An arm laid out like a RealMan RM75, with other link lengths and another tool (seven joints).
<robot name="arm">
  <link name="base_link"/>
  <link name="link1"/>
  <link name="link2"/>
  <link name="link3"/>
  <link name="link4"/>
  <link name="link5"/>
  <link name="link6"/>
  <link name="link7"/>
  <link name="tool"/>
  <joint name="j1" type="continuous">
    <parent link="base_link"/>
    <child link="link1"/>
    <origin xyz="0 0 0.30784" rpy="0 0 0"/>
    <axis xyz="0 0 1"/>
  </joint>
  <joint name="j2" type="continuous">
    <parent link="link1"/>
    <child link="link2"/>
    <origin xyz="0 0 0" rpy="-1.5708 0 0"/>
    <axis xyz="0 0 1"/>
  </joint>
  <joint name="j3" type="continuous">
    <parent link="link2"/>
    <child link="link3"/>
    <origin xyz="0 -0.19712 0" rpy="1.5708 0 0"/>
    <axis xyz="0 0 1"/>
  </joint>
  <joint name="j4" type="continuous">
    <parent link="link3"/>
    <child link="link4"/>
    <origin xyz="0 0 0" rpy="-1.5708 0 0"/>
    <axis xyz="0 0 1"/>
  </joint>
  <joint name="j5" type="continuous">
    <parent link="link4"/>
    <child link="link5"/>
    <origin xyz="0 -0.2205 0" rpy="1.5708 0 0"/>
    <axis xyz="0 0 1"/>
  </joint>
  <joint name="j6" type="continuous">
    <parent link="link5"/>
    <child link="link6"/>
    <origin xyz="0 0 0" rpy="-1.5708 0 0"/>
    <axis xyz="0 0 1"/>
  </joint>
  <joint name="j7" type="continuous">
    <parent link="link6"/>
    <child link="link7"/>
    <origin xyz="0 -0.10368 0" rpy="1.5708 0 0"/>
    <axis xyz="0 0 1"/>
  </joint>
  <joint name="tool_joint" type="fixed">
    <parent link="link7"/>
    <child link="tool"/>
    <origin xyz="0.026 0.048 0.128" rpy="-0.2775 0 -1.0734"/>
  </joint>
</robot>
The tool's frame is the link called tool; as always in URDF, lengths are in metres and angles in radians. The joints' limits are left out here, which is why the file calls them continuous.
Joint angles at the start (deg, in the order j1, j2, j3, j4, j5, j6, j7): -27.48, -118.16, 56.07, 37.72, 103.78, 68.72, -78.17
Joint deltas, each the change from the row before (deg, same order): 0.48, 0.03, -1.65, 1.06, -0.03, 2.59, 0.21; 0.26, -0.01, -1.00, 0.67, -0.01, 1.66, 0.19; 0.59, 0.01, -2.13, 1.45, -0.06, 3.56, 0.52; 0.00, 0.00, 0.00, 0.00, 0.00, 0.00, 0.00; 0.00, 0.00, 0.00, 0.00, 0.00, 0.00, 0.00; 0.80, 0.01, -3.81, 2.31, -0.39, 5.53, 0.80; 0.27, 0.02, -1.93, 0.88, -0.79, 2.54, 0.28; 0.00, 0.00, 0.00, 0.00, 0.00, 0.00, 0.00; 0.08, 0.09, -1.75, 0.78, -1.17, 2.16, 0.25; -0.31, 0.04, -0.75, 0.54, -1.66, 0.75, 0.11; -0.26, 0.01, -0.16, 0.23, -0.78, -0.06, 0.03
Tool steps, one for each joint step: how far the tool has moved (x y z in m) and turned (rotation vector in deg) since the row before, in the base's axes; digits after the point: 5 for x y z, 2 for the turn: 0.00428, -0.00300, 0.00864, 0.15, -1.47, -0.96; 0.00296, -0.00225, 0.00518, 0.06, -0.88, -0.75; 0.00562, -0.00531, 0.01145, 0.23, -1.73, -1.73; 0.00000, 0.00000, 0.00000, 0.00, 0.00, 0.00; 0.00000, 0.00000, 0.00000, 0.00, 0.00, 0.00; 0.00856, -0.00738, 0.02076, 1.06, -2.83, -2.73; 0.00507, -0.00261, 0.01152, 0.90, -1.85, -1.19; 0.00000, 0.00000, 0.00000, 0.00, 0.00, 0.00; 0.00577, -0.00113, 0.01207, 1.24, -1.85, -1.26; 0.00724, 0.00262, 0.00906, 1.46, -1.53, -1.07; 0.00346, 0.00243, 0.00350, 0.77, -0.53, -0.41
